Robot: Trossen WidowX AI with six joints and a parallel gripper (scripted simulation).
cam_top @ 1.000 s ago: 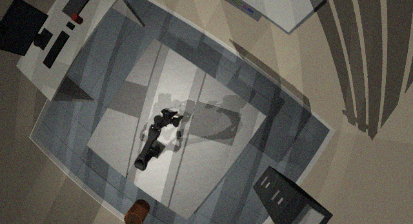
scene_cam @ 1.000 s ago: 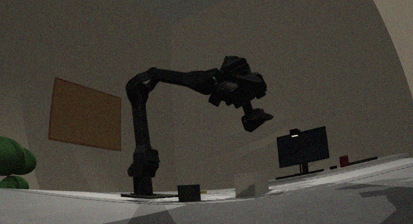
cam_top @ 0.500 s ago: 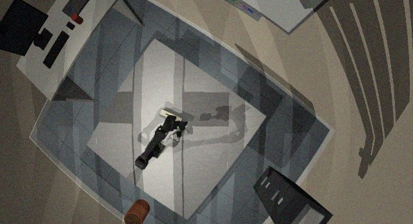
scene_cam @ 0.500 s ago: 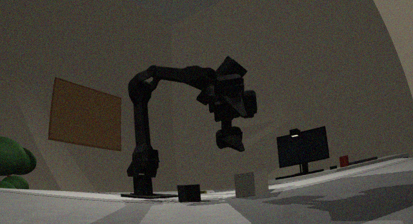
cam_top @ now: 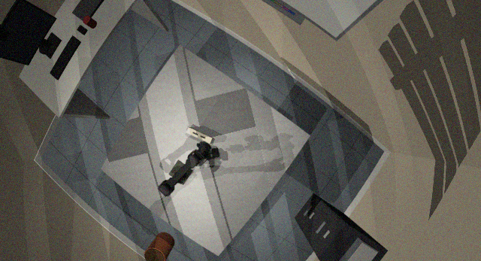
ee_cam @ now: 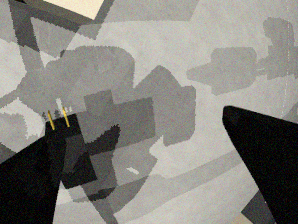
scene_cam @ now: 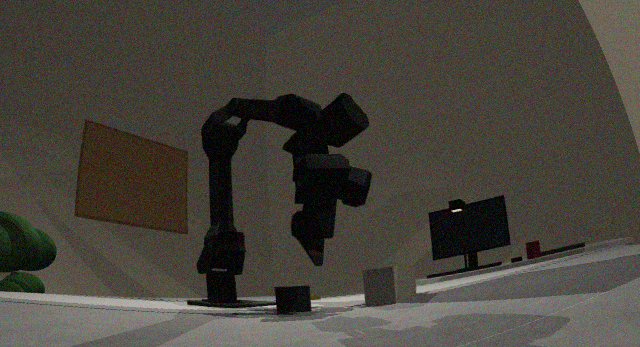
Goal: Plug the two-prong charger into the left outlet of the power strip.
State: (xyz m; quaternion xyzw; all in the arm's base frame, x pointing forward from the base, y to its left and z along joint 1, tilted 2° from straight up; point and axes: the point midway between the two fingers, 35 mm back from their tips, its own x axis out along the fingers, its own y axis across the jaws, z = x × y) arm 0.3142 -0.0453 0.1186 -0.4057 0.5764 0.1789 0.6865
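Right now the two-prong charger is 50 mm behind my gripper tip, 10 mm to the left of it and 70 mm below it.
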